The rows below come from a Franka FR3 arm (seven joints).
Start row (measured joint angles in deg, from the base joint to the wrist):
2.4 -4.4 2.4 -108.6 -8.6 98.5 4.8
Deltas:
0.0 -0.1 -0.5 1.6 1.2 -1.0 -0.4
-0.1 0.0 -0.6 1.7 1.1 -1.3 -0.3
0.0 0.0 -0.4 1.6 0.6 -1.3 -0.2
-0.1 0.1 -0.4 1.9 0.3 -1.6 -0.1
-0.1 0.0 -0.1 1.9 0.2 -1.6 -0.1
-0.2 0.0 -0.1 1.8 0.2 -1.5 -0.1
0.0 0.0 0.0 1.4 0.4 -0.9 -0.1
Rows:
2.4 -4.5 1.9 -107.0 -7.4 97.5 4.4
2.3 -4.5 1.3 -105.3 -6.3 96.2 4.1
2.3 -4.5 0.9 -103.7 -5.7 94.9 3.9
2.2 -4.4 0.5 -101.8 -5.4 93.3 3.8
2.1 -4.4 0.4 -99.9 -5.2 91.7 3.7
1.9 -4.4 0.3 -98.1 -5.0 90.2 3.6
1.9 -4.4 0.3 -96.7 -4.6 89.3 3.5

